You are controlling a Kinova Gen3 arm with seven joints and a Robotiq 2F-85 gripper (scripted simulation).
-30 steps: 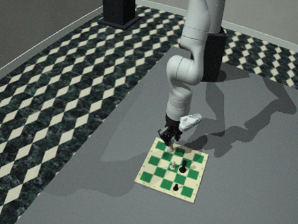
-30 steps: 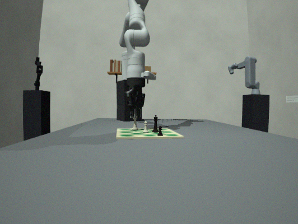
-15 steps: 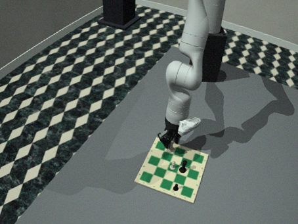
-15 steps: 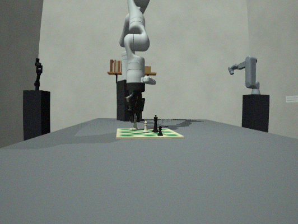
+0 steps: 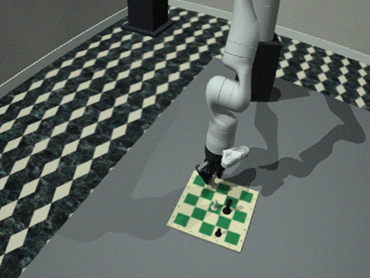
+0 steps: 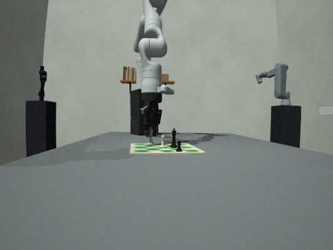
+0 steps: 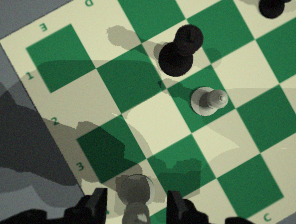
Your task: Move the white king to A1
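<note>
Right now my hand is 10 mm above the white king. Round my hand: small white piece: 70 mm ahead, 40 mm to the left, 20 mm below; then tall black piece: 60 mm ahead, 80 mm to the left, 10 mm below; then chessboard: 70 mm ahead, 40 mm to the left, 50 mm below.
</note>
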